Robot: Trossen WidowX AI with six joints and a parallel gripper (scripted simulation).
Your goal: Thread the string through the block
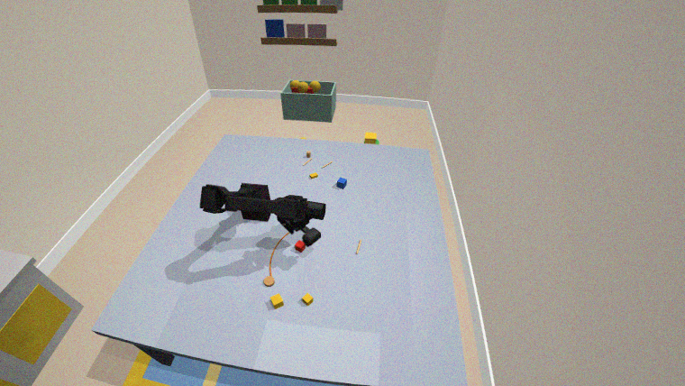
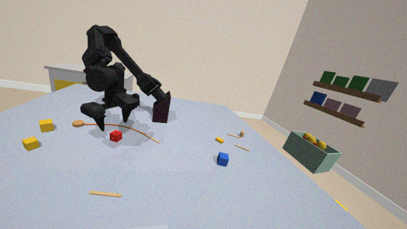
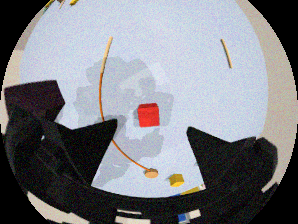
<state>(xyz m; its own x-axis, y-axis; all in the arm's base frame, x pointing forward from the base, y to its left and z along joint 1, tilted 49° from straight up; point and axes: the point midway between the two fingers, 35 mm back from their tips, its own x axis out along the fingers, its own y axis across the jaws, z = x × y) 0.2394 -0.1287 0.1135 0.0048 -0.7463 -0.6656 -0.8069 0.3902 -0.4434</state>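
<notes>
The red block is 50 mm below my gripper tip. From my gripper tip the other things lie so: blue cube (410 mm to the left, 120 mm ahead, 40 mm below); then small yellow piece (460 mm to the left, 50 mm below, 30 mm behind); then round wooden button (170 mm to the right, 90 mm behind, 50 mm below).
</notes>
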